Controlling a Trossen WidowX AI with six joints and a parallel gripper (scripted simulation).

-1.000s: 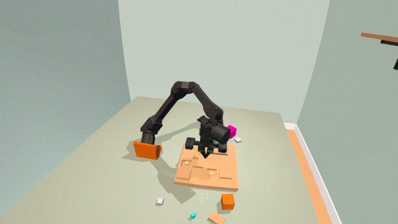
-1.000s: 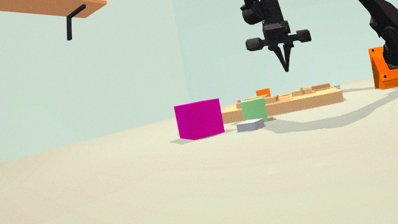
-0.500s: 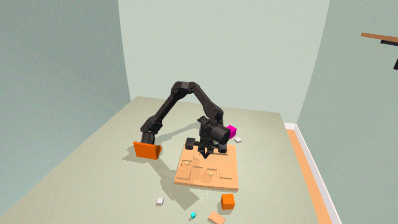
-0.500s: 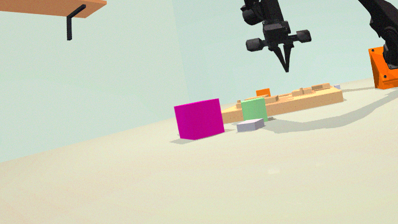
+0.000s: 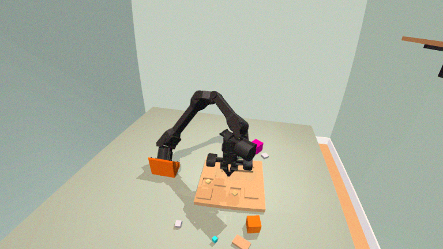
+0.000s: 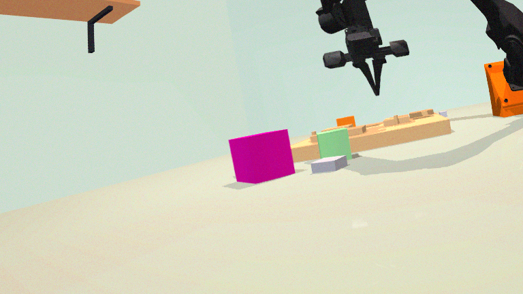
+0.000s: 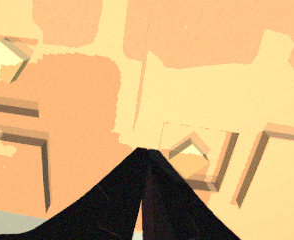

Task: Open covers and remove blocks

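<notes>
The tan puzzle board lies 10 mm ahead of my gripper tip, 30 mm to the left of it and 60 mm below it. The rest, counted from my gripper tip: cyan block (10 mm behind, 260 mm to the right, 70 mm below); orange cube (120 mm ahead, 180 mm to the right, 60 mm below); green block (50 mm ahead, 240 mm to the left, 60 mm below).
</notes>
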